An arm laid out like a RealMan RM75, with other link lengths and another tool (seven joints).
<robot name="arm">
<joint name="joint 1" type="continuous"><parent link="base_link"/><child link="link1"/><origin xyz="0 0 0.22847" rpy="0 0 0"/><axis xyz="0 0 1"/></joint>
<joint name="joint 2" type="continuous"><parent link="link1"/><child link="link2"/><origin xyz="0 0 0" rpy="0 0 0"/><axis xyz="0 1 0"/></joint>
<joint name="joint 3" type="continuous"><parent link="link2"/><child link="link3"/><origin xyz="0 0 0.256" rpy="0 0 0"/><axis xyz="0 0 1"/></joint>
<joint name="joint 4" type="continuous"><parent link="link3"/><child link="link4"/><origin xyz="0 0 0" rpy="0 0 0"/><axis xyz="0 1 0"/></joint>
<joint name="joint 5" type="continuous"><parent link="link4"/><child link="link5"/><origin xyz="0 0 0.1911" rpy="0 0 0"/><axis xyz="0 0 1"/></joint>
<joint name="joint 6" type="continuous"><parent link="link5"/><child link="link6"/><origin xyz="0 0 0" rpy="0 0 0"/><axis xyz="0 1 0"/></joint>
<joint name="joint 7" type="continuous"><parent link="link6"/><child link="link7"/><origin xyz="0 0 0.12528" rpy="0 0 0"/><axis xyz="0 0 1"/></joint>
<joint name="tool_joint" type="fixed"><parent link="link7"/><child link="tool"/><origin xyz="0.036 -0.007 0.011" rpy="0 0 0.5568"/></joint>
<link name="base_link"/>
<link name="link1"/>
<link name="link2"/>
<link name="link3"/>
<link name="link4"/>
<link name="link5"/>
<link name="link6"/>
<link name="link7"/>
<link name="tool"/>
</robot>
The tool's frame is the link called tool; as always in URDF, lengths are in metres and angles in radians. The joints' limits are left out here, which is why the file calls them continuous.
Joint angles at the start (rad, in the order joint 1, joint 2, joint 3, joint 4, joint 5, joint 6, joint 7):
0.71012 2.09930 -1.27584 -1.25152 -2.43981 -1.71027 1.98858
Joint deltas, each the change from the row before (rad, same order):
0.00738 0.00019 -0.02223 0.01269 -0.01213 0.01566 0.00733
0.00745 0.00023 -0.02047 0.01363 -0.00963 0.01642 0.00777
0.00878 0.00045 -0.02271 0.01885 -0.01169 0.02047 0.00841
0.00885 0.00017 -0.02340 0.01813 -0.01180 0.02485 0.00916
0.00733 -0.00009 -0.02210 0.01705 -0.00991 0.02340 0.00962
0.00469 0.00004 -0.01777 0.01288 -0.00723 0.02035 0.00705
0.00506 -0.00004 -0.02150 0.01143 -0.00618 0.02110 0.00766
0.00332 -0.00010 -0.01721 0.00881 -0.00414 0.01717 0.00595
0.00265 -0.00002 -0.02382 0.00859 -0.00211 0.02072 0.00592
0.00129 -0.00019 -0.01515 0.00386 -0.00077 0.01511 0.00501
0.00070 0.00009 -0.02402 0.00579 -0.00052 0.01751 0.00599
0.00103 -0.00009 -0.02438 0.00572 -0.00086 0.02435 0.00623
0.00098 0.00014 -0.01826 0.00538 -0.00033 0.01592 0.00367
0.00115 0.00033 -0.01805 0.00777 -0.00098 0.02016 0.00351
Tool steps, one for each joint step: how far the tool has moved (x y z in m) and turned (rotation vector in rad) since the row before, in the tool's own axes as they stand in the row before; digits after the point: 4 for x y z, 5 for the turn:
-0.0016 -0.0002 0.0030 0.01379 0.01602 -0.00521
-0.0017 -0.0001 0.0030 0.01213 0.01310 -0.00376
-0.0017 -0.0004 0.0038 0.01423 0.01519 -0.00294
-0.0022 -0.0007 0.0036 0.01797 0.01142 -0.00369
-0.0017 -0.0006 0.0034 0.01641 0.01018 -0.00217
-0.0013 -0.0006 0.0028 0.01361 0.00606 -0.00224
-0.0017 -0.0001 0.0028 0.01437 0.00614 -0.00588
-0.0012 0.0000 0.0023 0.01107 0.00408 -0.00464
-0.0015 0.0006 0.0030 0.01151 0.00425 -0.00927
-0.0013 0.0003 0.0017 0.00845 -0.00036 -0.00528
-0.0010 0.0011 0.0029 0.00886 0.00461 -0.00949
-0.0018 0.0006 0.0029 0.01273 -0.00126 -0.01003
-0.0010 0.0007 0.0023 0.00752 0.00148 -0.00821
-0.0011 0.0004 0.0027 0.00915 -0.00047 -0.00720

